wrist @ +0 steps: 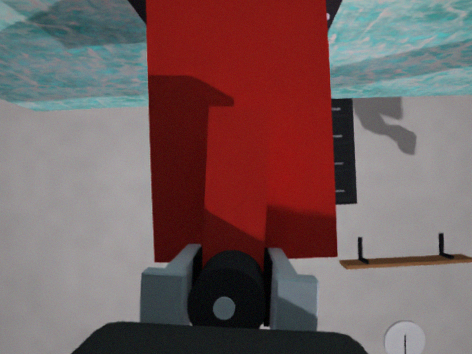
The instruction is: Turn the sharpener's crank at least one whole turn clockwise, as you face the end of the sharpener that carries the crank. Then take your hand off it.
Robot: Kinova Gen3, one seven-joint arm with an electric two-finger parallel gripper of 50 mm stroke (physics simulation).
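Places are measured from the arm's base along level axes (x left, y back, z up), in millimetres.
Where they show: gripper, fingertip midpoint: [233, 272].
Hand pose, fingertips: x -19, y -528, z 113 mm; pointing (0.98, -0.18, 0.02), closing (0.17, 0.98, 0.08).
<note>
Things, the pixels of their top centre, and the offset from my fingertips. "pt": a spot on its surface instead. Level surfaces: height alone.
- sharpener's red body at a spot on its surface: [300, 150] pt dx +5, dy +28, dz -48 mm
- crank's black round knob at its top centre: [230, 326] dx -40, dy +7, dz +9 mm
- turquoise mottled surface at its surface level: dz -133 mm
The sharpener's red body [300, 150] fills the upper middle of the wrist view, its end face toward the camera and its edges nearly upright in the picture. Corners of its dark base show at the top edge. The crank's black round knob [245, 282], with a grey disc at its centre, is at the lower middle, just past the body's lower edge. A red crank arm [235, 230] seems to run up from the knob over the body; it is hard to tell from the red behind it. My gripper [233, 272] is shut on the knob, one finger on each side.
A turquoise mottled surface [75, 65] spans the top of the view. Beyond it is a grey wall [75, 200] with a dark panel [346, 150] with light marks, a wooden shelf [405, 262] on black brackets and a round white clock-like disc [395, 337] at the lower right.
</note>
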